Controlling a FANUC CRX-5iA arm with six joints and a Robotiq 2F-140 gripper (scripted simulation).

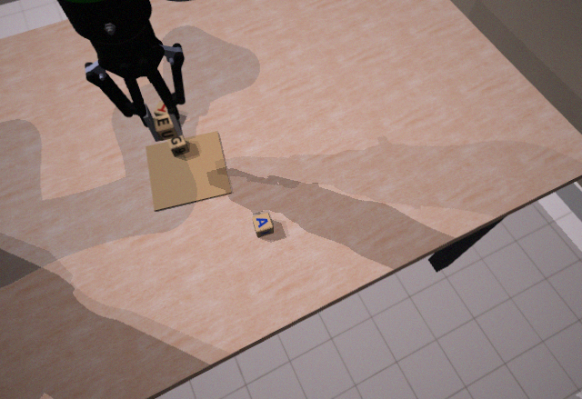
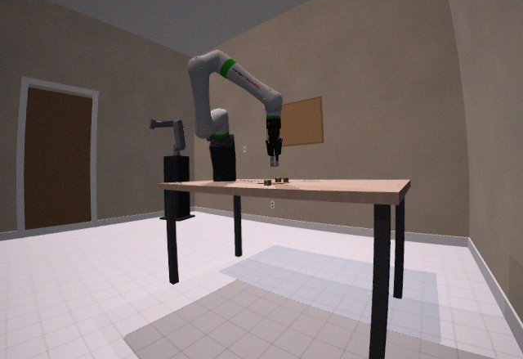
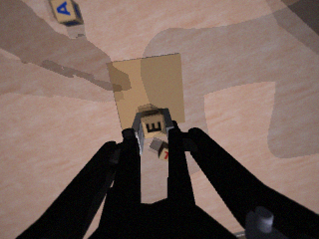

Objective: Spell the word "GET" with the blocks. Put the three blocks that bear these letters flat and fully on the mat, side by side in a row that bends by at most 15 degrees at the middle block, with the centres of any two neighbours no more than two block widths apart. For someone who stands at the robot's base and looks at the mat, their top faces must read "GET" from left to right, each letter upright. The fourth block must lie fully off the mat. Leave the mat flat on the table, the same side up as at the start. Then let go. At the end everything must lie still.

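Now: hand 20 mm to the left of the tan mat and 130 mm above it.
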